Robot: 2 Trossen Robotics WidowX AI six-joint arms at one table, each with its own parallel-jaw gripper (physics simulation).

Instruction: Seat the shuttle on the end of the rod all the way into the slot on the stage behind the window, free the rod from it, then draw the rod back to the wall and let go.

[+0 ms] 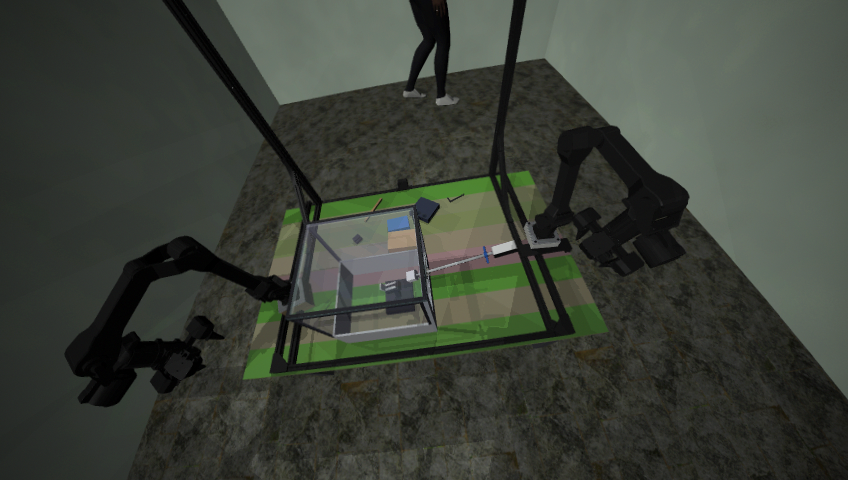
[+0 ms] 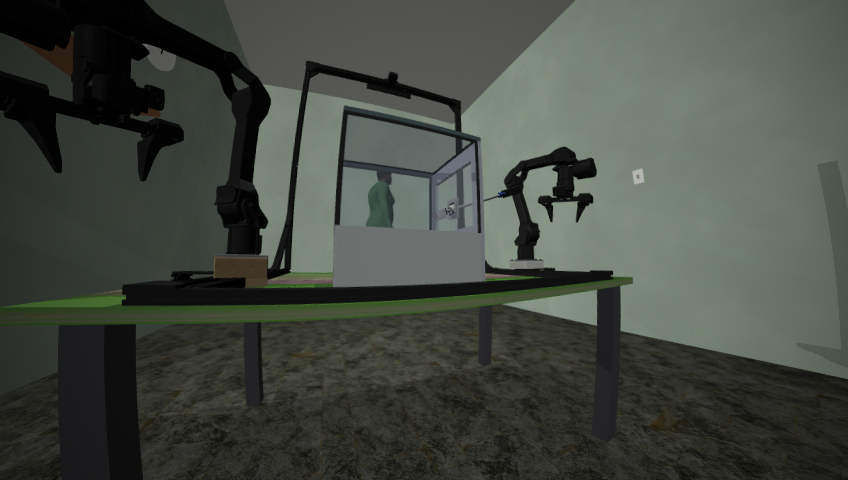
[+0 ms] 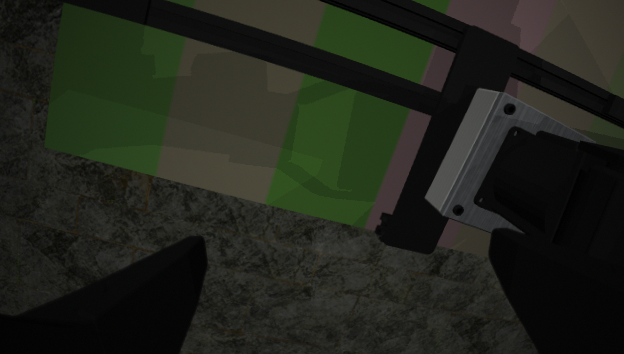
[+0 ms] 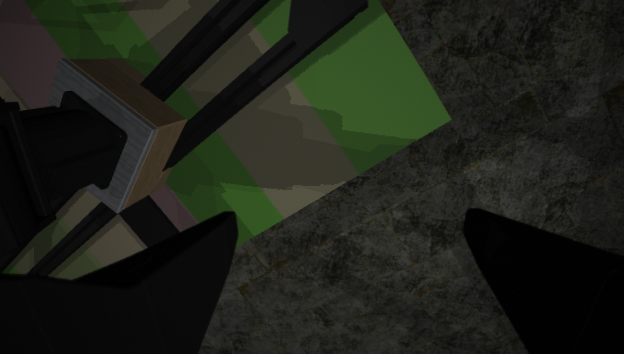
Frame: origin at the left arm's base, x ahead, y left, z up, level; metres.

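Where they show: left gripper, between the fingertips: [image 2: 563, 222] [image 3: 349, 247]; right gripper, between the fingertips: [image 1: 214, 351] [image 2: 105, 177] [image 4: 350, 222]; left arm's base, origin of its link: [image 1: 543, 231] [image 2: 526, 259] [image 3: 523, 178]; right arm's base, origin of its link: [image 2: 243, 254] [image 4: 88, 141].
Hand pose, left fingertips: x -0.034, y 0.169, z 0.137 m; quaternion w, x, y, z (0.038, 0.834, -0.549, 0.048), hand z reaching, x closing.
Each offset is from my left fingertips to the centre of the thing. "*": to the spot under its first point.
The thin rod {dx +0.346, dy +0.013, dz +0.048 m} [image 1: 458, 263] [image 2: 490, 197] passes through the window wall [image 2: 474, 208] of the clear case, with a blue ring {* dx +0.302, dy +0.014, dz +0.072 m} [image 1: 486, 254] [image 2: 501, 193] and a white handle {dx +0.256, dy +0.009, dz +0.081 m} [image 1: 504, 248] outside. The white shuttle {dx +0.510, dy +0.021, dz -0.016 m} [image 1: 411, 275] [image 2: 451, 206] is at its inner end. The dark stage {* dx +0.515, dy +0.154, dz +0.148 m} [image 1: 399, 304] is inside, with pale prongs [image 1: 388, 285] left of the shuttle; seating cannot be made out. My left gripper [image 1: 599, 242] [image 2: 564, 221] [image 3: 349, 247] is open and empty, beyond the handle. My right gripper [image 1: 211, 353] [image 2: 100, 175] [image 4: 350, 222] is open and empty, outside the table's left edge.
A blue block {dx +0.593, dy -0.289, dz -0.178 m} [image 1: 398, 223] and a tan block {dx +0.567, dy -0.196, dz -0.168 m} [image 1: 401, 239] lie behind the case's inner enclosure. A dark block {dx +0.479, dy -0.369, dz -0.184 m} [image 1: 427, 209], a bent black piece {dx +0.332, dy -0.437, dz -0.194 m} [image 1: 456, 198] and a wooden stick {dx +0.719, dy -0.409, dz -0.193 m} [image 1: 376, 205] lie at the back. Black posts [image 1: 506, 89] rise beside the case.
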